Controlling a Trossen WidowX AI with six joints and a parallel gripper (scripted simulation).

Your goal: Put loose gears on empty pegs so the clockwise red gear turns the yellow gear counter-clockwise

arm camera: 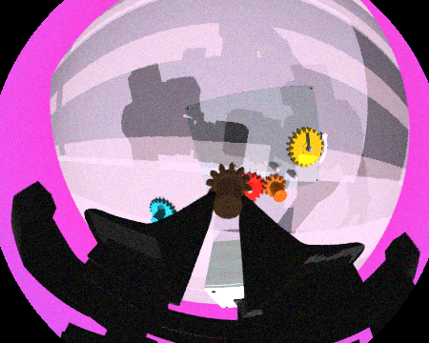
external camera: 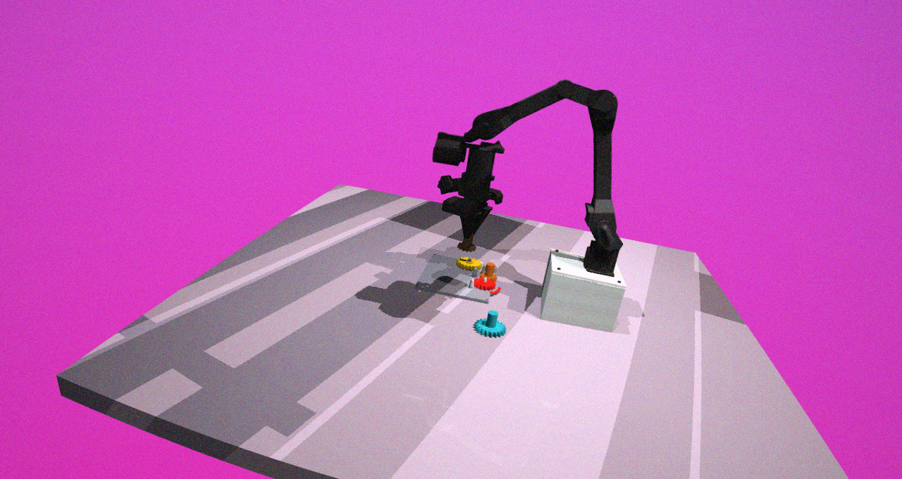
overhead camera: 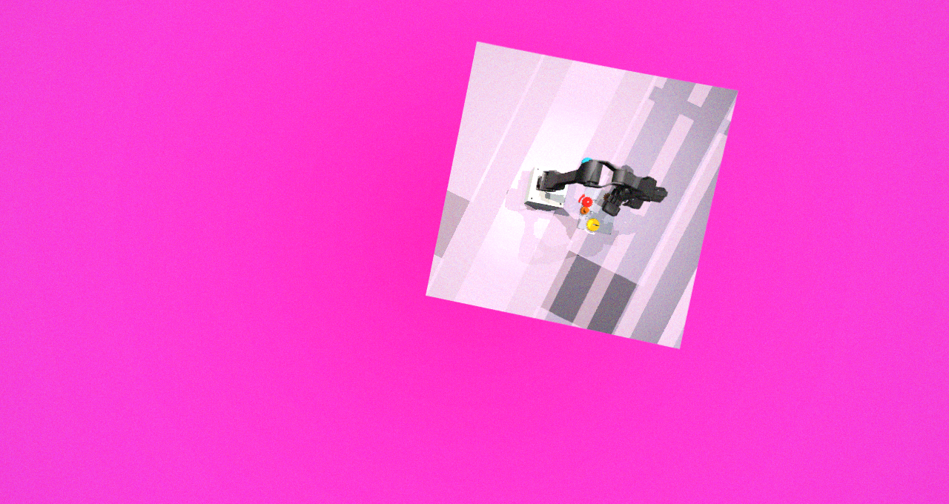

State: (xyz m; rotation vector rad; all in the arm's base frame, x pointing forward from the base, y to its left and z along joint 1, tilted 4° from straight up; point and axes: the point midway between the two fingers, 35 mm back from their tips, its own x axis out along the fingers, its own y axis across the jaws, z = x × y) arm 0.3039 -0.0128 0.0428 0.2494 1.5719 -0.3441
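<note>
Now: the orange gear 6 cm behind my gripper tip, 6 cm to the right of it and 10 cm below it. From my gripper tip the other things lie so: brown gear: 1 cm below; white arrow: 1 cm behind, 16 cm to the right, 12 cm below; red gear: 5 cm behind, 2 cm to the right, 11 cm below.
</note>
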